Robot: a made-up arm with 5 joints.
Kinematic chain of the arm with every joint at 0, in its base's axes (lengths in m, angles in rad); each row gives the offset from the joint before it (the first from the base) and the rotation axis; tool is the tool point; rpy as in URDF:
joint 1: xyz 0.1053 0 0.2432 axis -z
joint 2: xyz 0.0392 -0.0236 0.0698 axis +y
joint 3: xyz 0.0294 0 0.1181 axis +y
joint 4: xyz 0.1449 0 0.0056 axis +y
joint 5: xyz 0.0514 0.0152 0 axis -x
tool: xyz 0 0 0 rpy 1.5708 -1.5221 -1.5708
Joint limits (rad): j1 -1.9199..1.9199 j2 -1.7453..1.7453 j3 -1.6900..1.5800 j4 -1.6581..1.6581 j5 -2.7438..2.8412
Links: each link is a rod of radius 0.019 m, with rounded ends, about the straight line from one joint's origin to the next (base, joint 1, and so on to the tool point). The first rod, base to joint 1, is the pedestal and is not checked.
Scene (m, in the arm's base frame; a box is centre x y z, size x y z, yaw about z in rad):
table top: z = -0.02
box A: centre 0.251 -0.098 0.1 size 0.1 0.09 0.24 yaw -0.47
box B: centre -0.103 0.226 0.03 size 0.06 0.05 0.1 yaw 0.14
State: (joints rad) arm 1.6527 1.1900 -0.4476 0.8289 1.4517
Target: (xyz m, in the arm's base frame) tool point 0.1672 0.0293 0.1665
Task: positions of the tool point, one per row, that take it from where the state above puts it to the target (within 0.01 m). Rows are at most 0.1 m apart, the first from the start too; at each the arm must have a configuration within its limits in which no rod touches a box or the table.
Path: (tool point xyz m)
1: 0.1523 -0.2732 0.1915
2: 0.2296 -0.2550 0.1990
3: 0.3000 -0.2147 0.2068
4: 0.3572 -0.1548 0.2149
5: 0.3629 -0.0881 0.2168
6: 0.3511 -0.0268 0.2230
7: 0.3259 0.0247 0.2331
8: 0.2920 0.0641 0.2464
9: 0.2561 0.0612 0.2043
10: 0.2125 0.0491 0.1769
11: 0.1672 0.0293 0.1665

